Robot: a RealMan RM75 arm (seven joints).
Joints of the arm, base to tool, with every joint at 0 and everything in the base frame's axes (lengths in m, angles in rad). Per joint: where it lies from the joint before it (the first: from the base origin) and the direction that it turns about. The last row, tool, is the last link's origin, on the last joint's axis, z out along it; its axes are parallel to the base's.
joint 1: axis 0 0 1 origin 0 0 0.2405
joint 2: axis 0 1 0 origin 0 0 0
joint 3: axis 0 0 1 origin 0 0 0.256
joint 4: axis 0 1 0 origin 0 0 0
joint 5: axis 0 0 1 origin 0 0 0.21
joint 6: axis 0 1 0 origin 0 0 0
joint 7: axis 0 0 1 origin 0 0 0.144
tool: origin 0 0 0
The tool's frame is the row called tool.
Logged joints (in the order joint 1, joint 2, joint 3, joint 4, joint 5, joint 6, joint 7), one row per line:
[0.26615, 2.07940, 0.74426, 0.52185, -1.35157, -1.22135, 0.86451]
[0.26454, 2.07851, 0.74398, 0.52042, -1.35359, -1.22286, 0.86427]
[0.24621, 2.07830, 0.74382, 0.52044, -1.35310, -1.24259, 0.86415]
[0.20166, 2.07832, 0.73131, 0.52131, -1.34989, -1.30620, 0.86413]
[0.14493, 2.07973, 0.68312, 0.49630, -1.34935, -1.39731, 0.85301]
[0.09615, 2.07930, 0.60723, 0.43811, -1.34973, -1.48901, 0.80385]
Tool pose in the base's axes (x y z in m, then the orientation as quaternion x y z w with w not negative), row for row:
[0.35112, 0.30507, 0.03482, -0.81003, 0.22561, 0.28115, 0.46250]
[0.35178, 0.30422, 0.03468, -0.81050, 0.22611, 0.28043, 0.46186]
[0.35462, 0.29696, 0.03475, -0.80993, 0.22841, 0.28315, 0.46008]
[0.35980, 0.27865, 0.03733, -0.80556, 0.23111, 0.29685, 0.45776]
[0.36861, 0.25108, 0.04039, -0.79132, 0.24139, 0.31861, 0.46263]
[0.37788, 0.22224, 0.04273, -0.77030, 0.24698, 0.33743, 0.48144]
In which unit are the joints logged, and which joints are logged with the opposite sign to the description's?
The joints are logged in radians. Opposite sign: joint 3, joint 4.
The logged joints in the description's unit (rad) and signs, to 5 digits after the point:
[0.26615, 2.07940, -0.74426, -0.52185, -1.35157, -1.22135, 0.86451]
[0.26454, 2.07851, -0.74398, -0.52042, -1.35359, -1.22286, 0.86427]
[0.24621, 2.07830, -0.74382, -0.52044, -1.35310, -1.24259, 0.86415]
[0.20166, 2.07832, -0.73131, -0.52131, -1.34989, -1.30620, 0.86413]
[0.14493, 2.07973, -0.68312, -0.49630, -1.34935, -1.39731, 0.85301]
[0.09615, 2.07930, -0.60723, -0.43811, -1.34973, -1.48901, 0.80385]

